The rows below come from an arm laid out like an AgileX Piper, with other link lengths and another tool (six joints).
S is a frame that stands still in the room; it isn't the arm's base.
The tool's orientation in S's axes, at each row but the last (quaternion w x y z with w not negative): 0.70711, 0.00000, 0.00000, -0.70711; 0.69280, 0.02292, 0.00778, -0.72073; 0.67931, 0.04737, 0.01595, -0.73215; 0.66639, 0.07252, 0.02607, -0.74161; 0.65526, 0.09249, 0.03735, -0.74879; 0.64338, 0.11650, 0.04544, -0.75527; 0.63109, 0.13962, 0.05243, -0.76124
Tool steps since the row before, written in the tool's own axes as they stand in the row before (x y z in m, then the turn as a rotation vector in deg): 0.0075, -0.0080, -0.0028, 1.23, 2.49, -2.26; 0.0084, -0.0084, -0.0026, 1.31, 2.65, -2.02; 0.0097, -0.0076, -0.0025, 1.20, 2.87, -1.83; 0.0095, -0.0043, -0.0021, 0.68, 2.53, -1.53; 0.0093, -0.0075, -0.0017, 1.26, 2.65, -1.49; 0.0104, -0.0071, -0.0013, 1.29, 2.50, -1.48; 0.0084, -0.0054, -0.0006, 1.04, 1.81, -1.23
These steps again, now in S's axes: -0.0080, -0.0075, -0.0028, 2.49, -1.23, -2.26; -0.0087, -0.0079, -0.0031, 2.64, -1.33, -2.02; -0.0082, -0.0088, -0.0037, 2.86, -1.25, -1.81; -0.0051, -0.0086, -0.0037, 2.55, -0.74, -1.46; -0.0084, -0.0077, -0.0039, 2.60, -1.33, -1.52; -0.0083, -0.0085, -0.0043, 2.44, -1.34, -1.53; -0.0066, -0.0067, -0.0034, 1.77, -1.03, -1.29
